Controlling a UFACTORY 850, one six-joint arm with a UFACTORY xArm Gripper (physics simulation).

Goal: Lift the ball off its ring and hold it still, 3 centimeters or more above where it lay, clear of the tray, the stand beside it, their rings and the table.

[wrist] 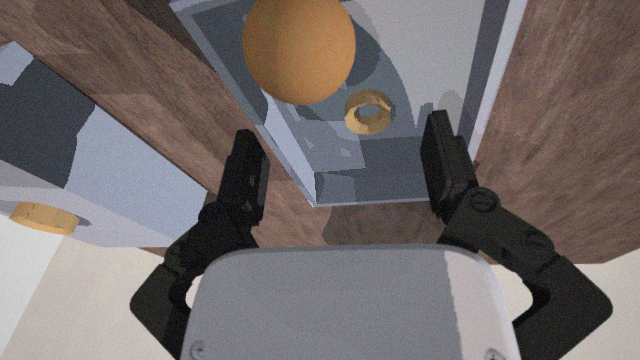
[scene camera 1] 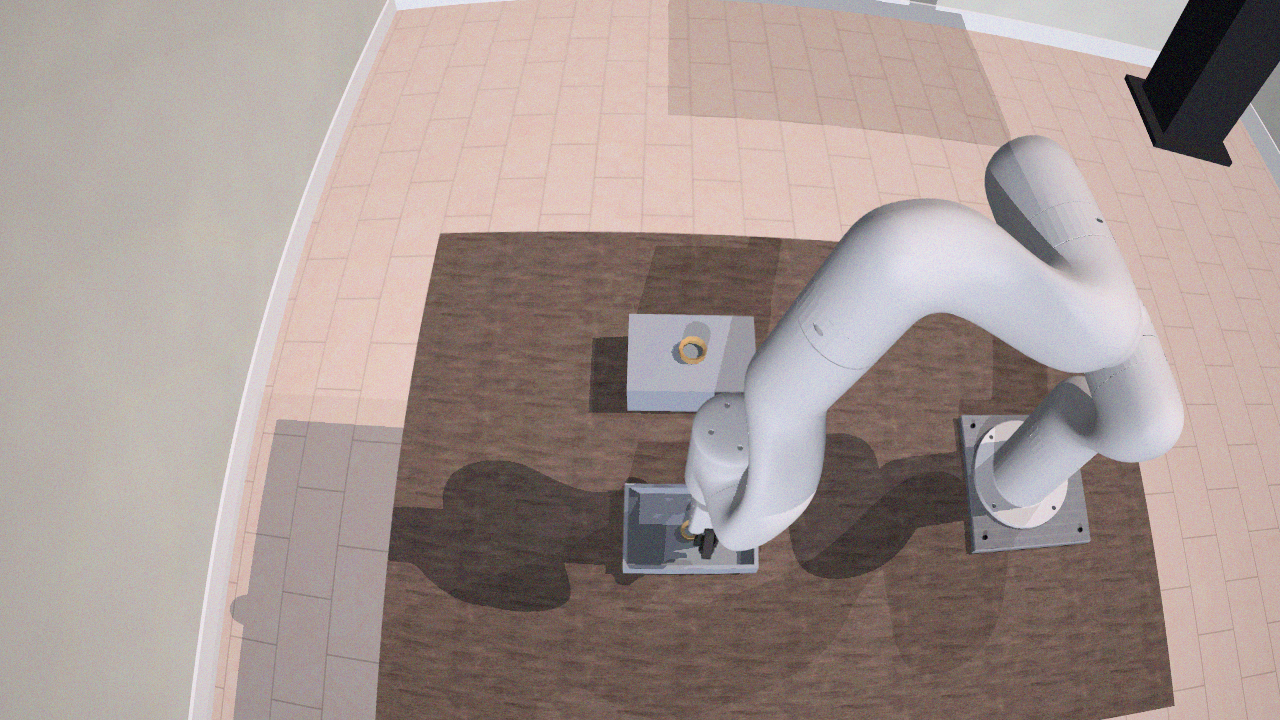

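Note:
The orange ball (wrist: 300, 50) is at the top of the wrist view, off its ring, over the tray's left part. What it rests on cannot be told. It lies beyond the fingertips and towards the left finger's side. Its yellow ring (scene camera 1: 684, 530) (wrist: 367, 128) stands bare on the floor of the grey tray (scene camera 1: 689, 572) (wrist: 500, 75). My gripper (wrist: 339, 138) is open and empty, its fingers wide apart near the tray's end. In the scene view the arm partly hides the tray and gripper, and the ball does not show clearly.
The grey stand (scene camera 1: 648, 340) (wrist: 135, 170) is beside the tray, with a strip of the brown table (scene camera 1: 519, 358) between them. A second yellow ring (scene camera 1: 681, 350) (wrist: 45, 221) lies on its top. The tray has raised walls around its floor.

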